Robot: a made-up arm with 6 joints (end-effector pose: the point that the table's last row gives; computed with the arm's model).
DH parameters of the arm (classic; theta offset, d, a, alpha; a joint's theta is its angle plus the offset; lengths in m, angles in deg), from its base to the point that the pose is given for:
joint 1: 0 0.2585 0 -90
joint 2: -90 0 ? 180
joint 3: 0 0 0 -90
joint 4: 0 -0.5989 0 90
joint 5: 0 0.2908 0 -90
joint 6: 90 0 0 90
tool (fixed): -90 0 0 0
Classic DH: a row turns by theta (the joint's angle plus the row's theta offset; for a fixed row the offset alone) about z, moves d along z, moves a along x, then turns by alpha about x.
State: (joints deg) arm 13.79 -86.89 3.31 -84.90 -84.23 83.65
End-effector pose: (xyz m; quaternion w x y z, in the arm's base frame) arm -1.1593 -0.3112 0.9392 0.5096 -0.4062 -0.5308 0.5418
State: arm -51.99 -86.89 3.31 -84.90 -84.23 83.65
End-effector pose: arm -0.7594 0.9296 0.9392 0.7222 -0.6293 -0.2252 0.1783
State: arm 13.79 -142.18 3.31 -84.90 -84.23 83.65
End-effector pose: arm -1.2009 -0.3214 -0.3404 0.2572 -0.5476 -0.7598 0.2383
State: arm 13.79 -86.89 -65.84 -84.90 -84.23 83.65
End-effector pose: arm -0.7947 -0.2217 0.2841 0.6572 -0.1047 -0.0829 0.7418
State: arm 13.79 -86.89 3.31 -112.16 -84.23 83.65
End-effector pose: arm -1.2113 -0.1844 0.9392 0.3671 -0.2702 -0.6112 0.6470
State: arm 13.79 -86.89 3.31 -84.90 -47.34 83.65
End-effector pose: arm -1.1593 -0.3112 0.9392 0.6352 -0.1994 -0.6491 0.3680
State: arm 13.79 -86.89 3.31 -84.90 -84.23 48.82
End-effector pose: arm -1.1593 -0.3112 0.9392 0.6078 -0.2350 -0.3443 0.6759
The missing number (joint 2, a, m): 1.4898
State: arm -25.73 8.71 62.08 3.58 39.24 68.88
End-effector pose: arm 0.3860 -0.5082 2.2226 0.4464 -0.5378 -0.4863 -0.5244
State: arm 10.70 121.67 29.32 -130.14 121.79 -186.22
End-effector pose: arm 0.9687 0.3738 -1.1130 0.2283 0.4998 -0.8167 0.1760
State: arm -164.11 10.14 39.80 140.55 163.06 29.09
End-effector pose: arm -0.6034 -0.4052 2.1820 0.7275 -0.5851 0.2728 0.2325
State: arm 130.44 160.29 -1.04 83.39 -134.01 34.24
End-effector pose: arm 0.0076 0.0427 -1.6094 0.5755 0.4856 0.2516 0.6080
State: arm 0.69 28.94 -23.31 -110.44 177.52 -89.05
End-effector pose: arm 0.8708 0.1120 0.9219 0.4303 -0.0572 -0.8840 -0.1734
